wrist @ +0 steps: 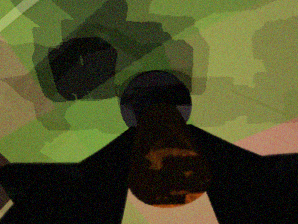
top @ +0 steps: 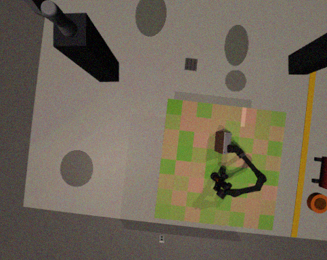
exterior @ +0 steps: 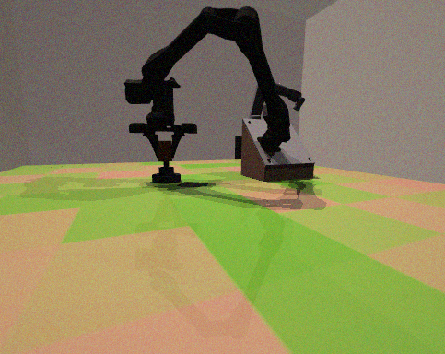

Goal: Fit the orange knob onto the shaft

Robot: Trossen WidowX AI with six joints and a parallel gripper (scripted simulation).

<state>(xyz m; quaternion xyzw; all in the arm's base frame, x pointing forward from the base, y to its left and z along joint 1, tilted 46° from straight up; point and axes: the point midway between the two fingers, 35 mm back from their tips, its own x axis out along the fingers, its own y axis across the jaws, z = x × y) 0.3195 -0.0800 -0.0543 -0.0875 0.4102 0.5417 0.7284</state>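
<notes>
Right now the orange knob is 20 mm above my gripper tip. Also, from my gripper tip: dark pedestal 40 mm below.
</notes>
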